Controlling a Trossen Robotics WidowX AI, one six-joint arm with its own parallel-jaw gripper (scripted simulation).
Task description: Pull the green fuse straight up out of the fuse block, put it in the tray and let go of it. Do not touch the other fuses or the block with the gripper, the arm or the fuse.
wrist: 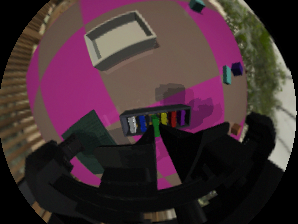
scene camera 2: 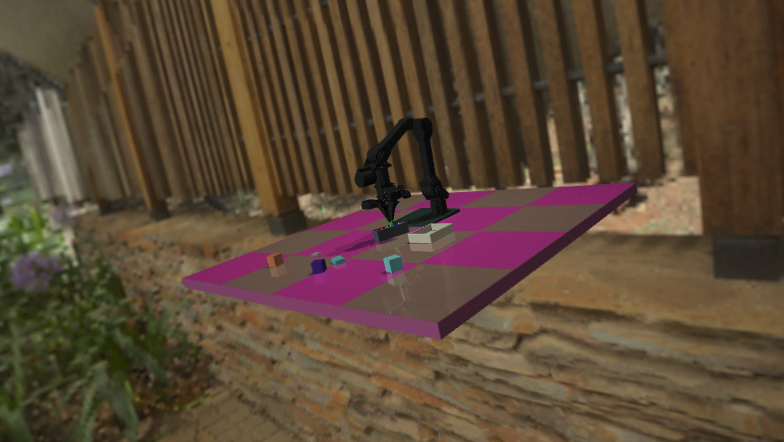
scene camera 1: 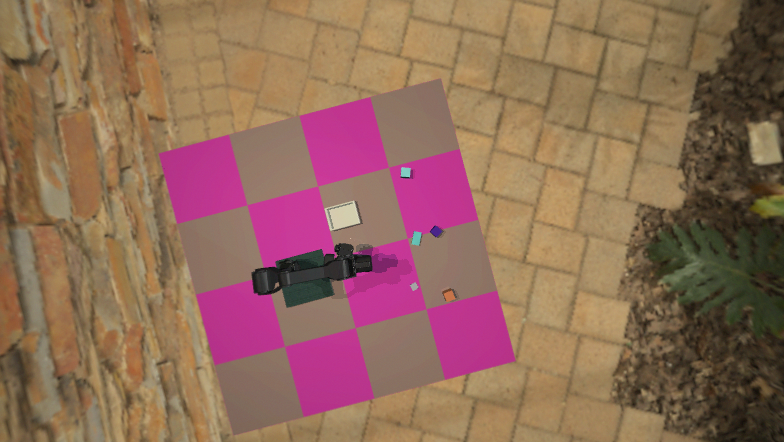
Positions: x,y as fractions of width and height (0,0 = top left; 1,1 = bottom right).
Scene:
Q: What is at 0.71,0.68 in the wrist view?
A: My gripper.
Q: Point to a beige tray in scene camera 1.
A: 0.44,0.49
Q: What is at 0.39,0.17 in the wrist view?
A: A beige tray.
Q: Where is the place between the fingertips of my gripper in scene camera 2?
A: At 0.50,0.50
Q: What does my gripper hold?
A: A green fuse.

